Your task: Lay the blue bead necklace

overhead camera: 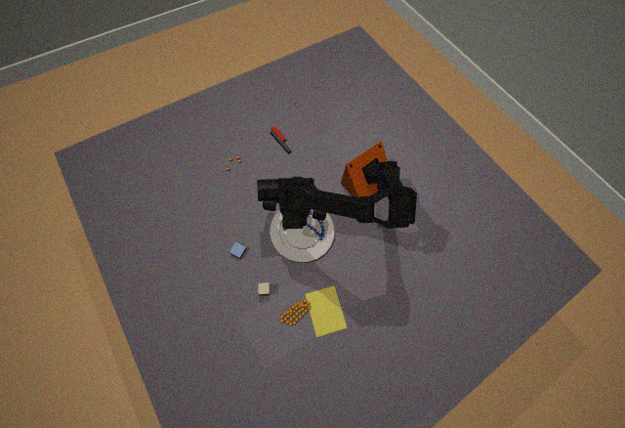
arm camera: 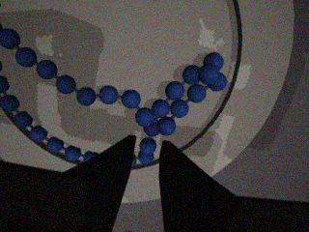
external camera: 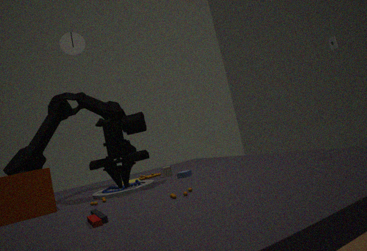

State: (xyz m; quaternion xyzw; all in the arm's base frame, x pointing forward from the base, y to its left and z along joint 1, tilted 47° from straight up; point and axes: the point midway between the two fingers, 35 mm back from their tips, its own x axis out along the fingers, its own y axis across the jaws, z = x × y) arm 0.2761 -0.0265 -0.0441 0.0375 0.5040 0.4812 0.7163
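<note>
Right now my gripper tip is 10 mm short of the round white bead board, 50 mm to the right of it and 10 mm above it. Round my gripper tip: cream cube 210 mm ahead, 130 mm to the left; then yellow sheet 110 mm ahead, 280 mm to the left, 10 mm below; then light blue cube 210 mm ahead, 20 mm to the right, 10 mm below.
</note>
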